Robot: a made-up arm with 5 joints.
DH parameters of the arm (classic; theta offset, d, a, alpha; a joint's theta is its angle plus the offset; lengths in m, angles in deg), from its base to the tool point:
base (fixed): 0 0.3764 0.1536 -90
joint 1: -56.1 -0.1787 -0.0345 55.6
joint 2: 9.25 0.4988 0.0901 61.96
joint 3: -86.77 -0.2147 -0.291 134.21
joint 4: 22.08 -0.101 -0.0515 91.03
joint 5: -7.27 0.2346 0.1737 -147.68
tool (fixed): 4.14 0.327 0 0
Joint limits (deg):
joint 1: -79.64..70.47
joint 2: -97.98..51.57
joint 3: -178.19..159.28
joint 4: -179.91..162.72
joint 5: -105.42..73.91
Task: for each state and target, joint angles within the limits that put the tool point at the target. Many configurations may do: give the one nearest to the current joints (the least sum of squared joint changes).
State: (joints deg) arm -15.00 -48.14 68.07 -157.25 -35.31
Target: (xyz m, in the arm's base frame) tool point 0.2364 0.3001 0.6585
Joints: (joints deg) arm 12.95 -89.44 89.59 -145.36 -5.22
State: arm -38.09 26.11 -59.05 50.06 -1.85
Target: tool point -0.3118 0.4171 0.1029
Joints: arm -38.87 51.57 -27.11 61.87 -3.05
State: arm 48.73 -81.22 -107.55 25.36 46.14
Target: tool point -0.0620 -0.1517 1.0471
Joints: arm 9.07 -92.01 -82.66 25.25 36.32
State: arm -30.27 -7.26 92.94 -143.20 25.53
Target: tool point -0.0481 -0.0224 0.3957
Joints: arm 17.10 12.39 98.06 -128.77 73.91
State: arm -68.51 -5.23 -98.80 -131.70 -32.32
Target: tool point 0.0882 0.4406 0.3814
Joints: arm -79.64 27.22 -66.79 -117.73 -0.14
